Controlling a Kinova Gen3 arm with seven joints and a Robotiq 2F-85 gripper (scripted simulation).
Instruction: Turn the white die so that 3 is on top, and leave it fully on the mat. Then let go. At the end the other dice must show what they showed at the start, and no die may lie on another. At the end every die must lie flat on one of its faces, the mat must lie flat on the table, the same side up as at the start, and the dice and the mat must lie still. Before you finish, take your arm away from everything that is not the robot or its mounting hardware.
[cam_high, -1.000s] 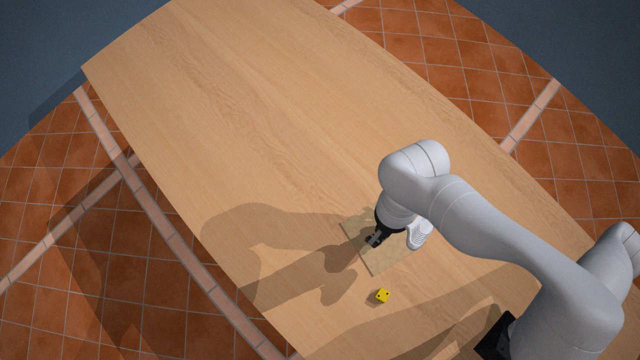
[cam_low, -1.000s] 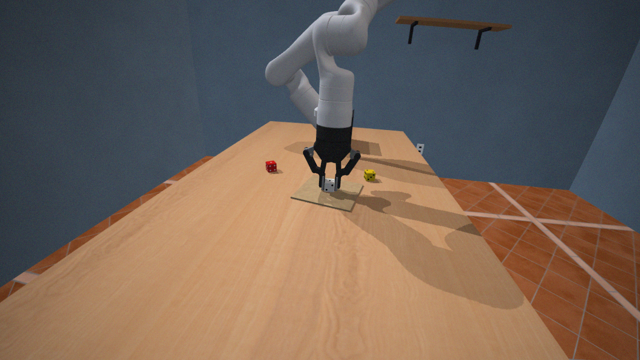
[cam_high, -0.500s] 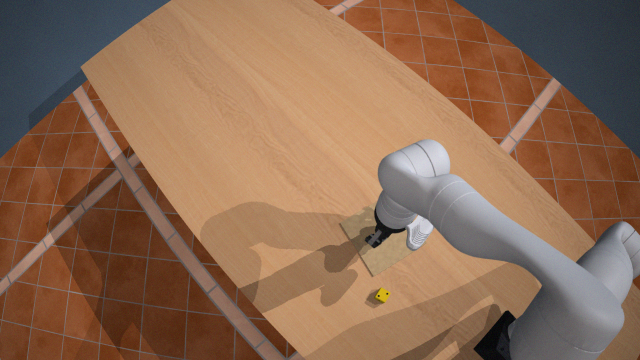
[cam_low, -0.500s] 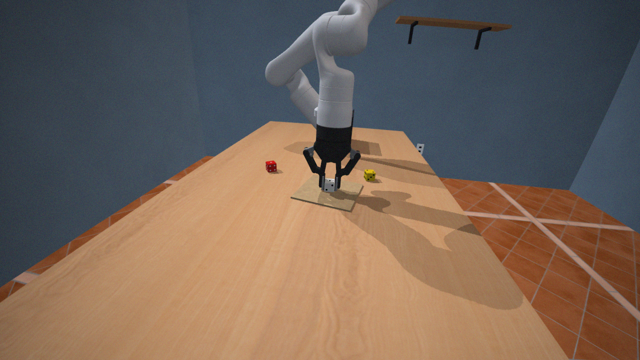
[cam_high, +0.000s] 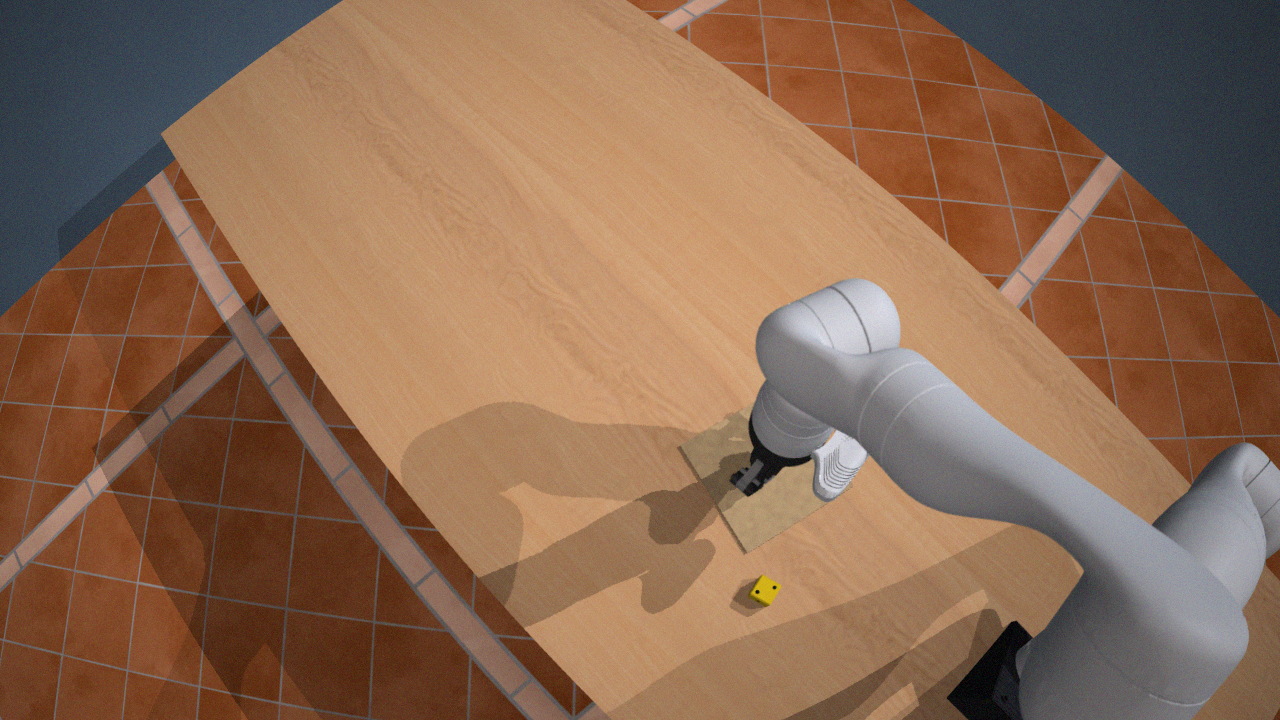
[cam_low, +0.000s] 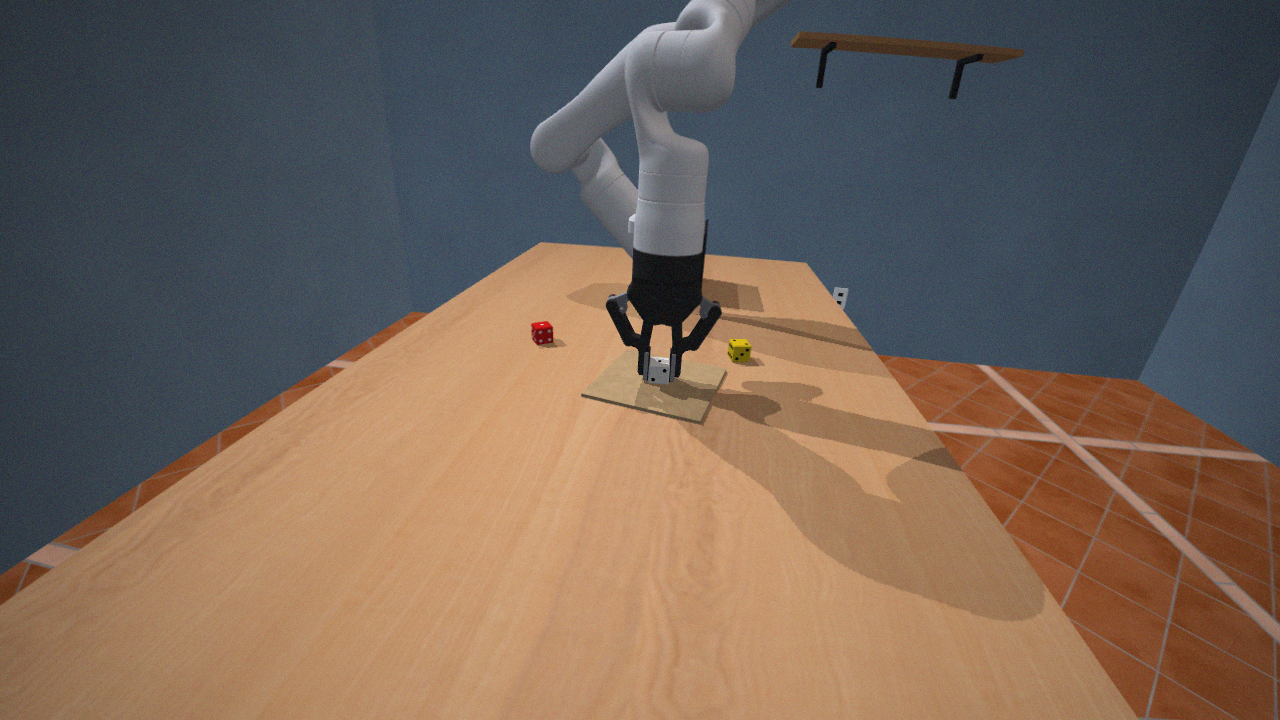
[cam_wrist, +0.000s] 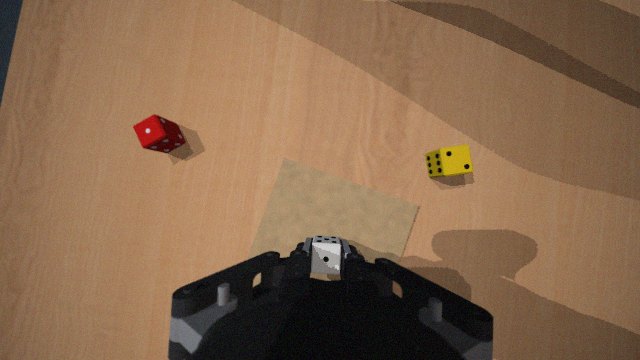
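The white die is 1 cm below my hand. From my hand the other things lie so: tan mat (2 cm below); yellow die (8 cm behind, 11 cm to the left, 1 cm below); red die (12 cm behind, 16 cm to the right, 1 cm below).
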